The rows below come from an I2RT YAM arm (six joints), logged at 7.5 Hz.
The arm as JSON. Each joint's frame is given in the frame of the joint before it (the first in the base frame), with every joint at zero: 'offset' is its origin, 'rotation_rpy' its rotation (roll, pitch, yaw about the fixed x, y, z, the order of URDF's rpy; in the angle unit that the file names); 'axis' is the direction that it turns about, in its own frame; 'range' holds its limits. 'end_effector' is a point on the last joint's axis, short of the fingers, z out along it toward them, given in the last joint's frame.
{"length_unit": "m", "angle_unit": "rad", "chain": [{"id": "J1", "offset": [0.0, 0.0, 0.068], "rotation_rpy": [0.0, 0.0, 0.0], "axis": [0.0, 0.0, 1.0], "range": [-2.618, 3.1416]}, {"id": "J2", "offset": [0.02, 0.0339, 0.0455], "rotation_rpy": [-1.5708, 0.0, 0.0], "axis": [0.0, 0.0, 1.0], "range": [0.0, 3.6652]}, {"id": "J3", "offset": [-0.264, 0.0, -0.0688], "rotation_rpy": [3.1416, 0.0, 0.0], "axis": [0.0, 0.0, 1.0], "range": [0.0, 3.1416]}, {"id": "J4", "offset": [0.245, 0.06, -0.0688], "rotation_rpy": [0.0, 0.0, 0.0], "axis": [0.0, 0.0, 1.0], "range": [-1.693, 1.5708]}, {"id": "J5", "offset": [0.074, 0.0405, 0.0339], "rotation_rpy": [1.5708, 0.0, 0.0], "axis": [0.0, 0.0, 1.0], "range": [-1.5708, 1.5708]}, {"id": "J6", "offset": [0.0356, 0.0, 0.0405], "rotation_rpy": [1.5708, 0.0, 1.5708], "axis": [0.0, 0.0, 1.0], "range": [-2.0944, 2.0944]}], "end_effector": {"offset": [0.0, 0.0, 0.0], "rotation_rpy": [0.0, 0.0, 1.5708]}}
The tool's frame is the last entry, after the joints.
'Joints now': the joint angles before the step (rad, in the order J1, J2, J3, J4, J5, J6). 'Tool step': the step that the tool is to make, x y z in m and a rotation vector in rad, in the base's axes. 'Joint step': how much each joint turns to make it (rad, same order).
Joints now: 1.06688, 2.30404, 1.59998, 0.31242, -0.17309, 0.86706
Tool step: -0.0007, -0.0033, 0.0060, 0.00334, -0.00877, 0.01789
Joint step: -0.00304, -0.02129, -0.01345, -0.00315, -0.01706, -0.01377
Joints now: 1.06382, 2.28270, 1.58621, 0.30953, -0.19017, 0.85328
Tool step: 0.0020, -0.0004, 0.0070, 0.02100, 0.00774, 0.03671
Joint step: -0.00686, -0.00804, 0.00967, -0.00324, -0.04677, -0.00036
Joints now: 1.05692, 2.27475, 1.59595, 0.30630, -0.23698, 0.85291
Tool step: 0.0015, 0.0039, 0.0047, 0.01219, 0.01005, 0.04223
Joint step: -0.00188, 0.00891, 0.03313, -0.01915, -0.04646, -0.00227
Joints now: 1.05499, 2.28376, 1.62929, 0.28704, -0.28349, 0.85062
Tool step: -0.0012, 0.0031, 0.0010, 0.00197, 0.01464, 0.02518
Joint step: 0.00324, 0.00722, 0.01827, -0.01505, -0.02541, 0.00509
